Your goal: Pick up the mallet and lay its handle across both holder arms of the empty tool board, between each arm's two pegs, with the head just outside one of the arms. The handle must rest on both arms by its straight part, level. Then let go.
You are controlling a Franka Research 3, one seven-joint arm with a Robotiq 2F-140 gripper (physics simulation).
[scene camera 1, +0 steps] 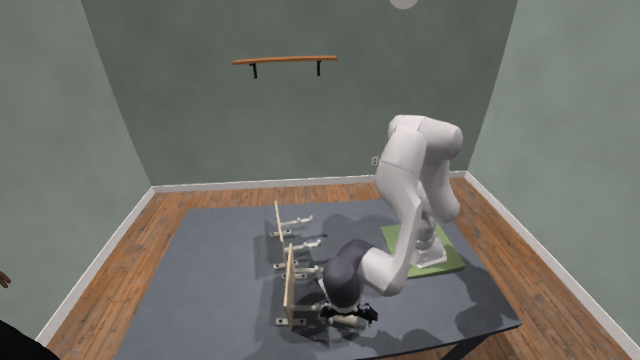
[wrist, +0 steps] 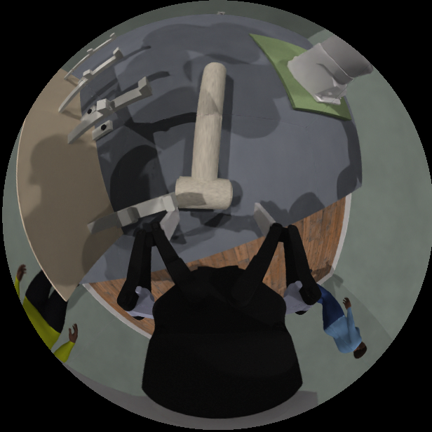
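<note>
The pale wooden mallet lies on the table; its handle (wrist: pixel 209 125) points away from the gripper in the wrist view. Its head (scene camera 1: pixel 344 319) (wrist: pixel 204 193) is nearer the fingers. My gripper (scene camera 1: pixel 349 316) (wrist: pixel 216 211) is open and empty, above the table by the head end; the head is not between the fingertips in the wrist view. The near tool board (scene camera 1: pixel 289 290) (wrist: pixel 60 175) stands upright, with a near arm (scene camera 1: pixel 306 308) (wrist: pixel 145 208) and a farther arm (scene camera 1: pixel 307 270) (wrist: pixel 122 100). No tool shows on them. The near arm's tip appears beside the mallet head.
A second upright board (scene camera 1: pixel 279 222) stands behind, with two pegged arms (scene camera 1: pixel 297 221) (scene camera 1: pixel 305 246); no tool shows on them. The robot base stands on a green mat (scene camera 1: pixel 390 235) (wrist: pixel 280 75). The table's edge (scene camera 1: pixel 480 332) runs near the gripper.
</note>
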